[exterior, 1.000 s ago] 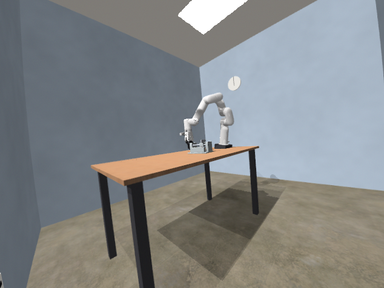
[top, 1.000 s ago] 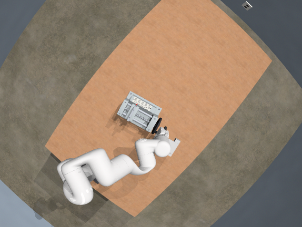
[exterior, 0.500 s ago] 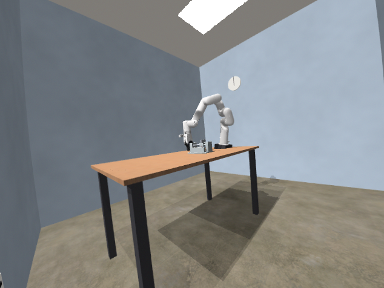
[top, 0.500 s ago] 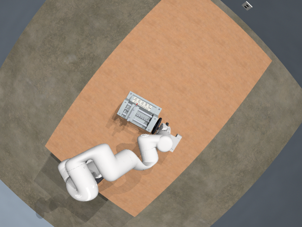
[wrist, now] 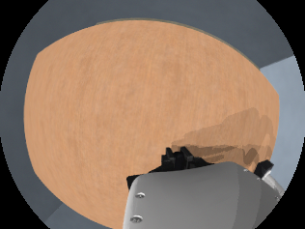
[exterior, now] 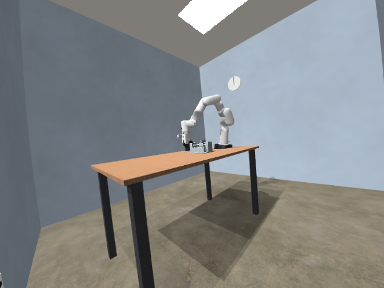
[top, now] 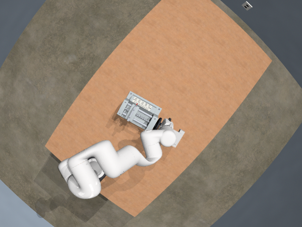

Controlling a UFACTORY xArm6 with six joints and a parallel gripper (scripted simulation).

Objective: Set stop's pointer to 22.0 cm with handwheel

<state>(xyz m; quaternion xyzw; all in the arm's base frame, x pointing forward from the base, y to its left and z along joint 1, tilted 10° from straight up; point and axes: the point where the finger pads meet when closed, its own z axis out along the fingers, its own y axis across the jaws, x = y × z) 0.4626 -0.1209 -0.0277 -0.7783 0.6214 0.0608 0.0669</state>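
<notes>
Right now the handwheel is 10 mm behind my hand, 20 mm to the left of it and 10 mm above it.
</notes>
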